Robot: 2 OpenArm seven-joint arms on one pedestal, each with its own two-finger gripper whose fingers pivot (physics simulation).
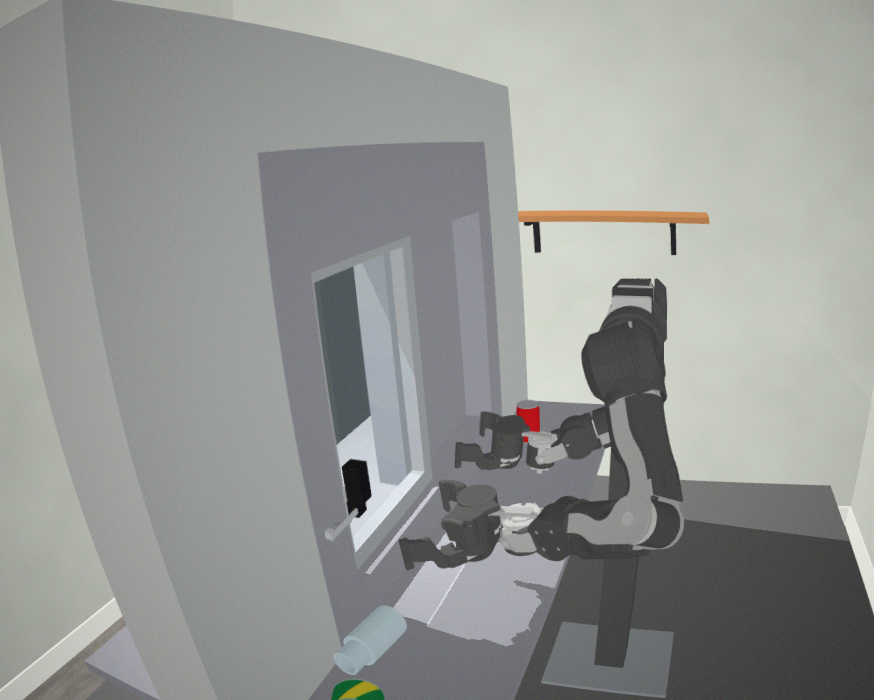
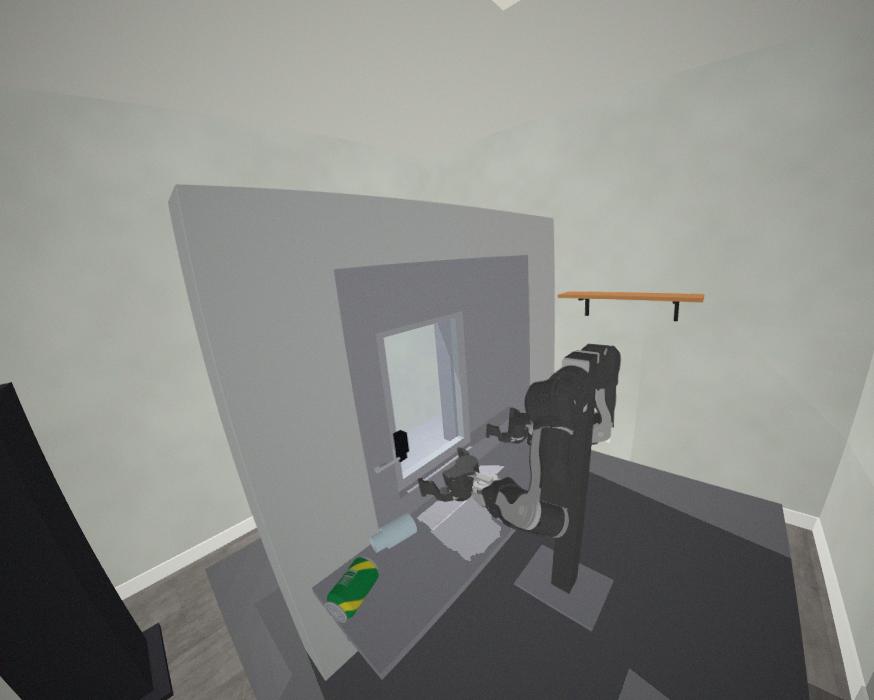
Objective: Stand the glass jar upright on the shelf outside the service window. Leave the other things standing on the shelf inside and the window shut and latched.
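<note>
The glass jar [image 1: 375, 635] [image 2: 393, 532] is pale blue and see-through. It lies on its side on the inside shelf [image 1: 466, 659] [image 2: 408, 612], close to the wall, its narrower neck toward the lower left. My left gripper [image 1: 427, 523] [image 2: 443, 470] is open and empty, above the shelf in front of the window [image 1: 391, 518] [image 2: 385, 371], up and right of the jar. My right gripper [image 1: 472, 438] [image 2: 502, 422] is open and empty, farther back. The window has a black block [image 1: 356, 484] [image 2: 401, 444] and a pale handle [image 1: 340, 526] [image 2: 386, 464]; whether it is latched I cannot tell.
A green and yellow can [image 1: 357, 689] [image 2: 353, 587] lies near the jar at the shelf's near end. A red can [image 1: 528, 413] stands upright behind my right gripper. A grey slab [image 1: 120, 663] [image 2: 226, 576] extends beyond the wall. An orange wall shelf [image 1: 612, 217] [image 2: 631, 296] hangs behind.
</note>
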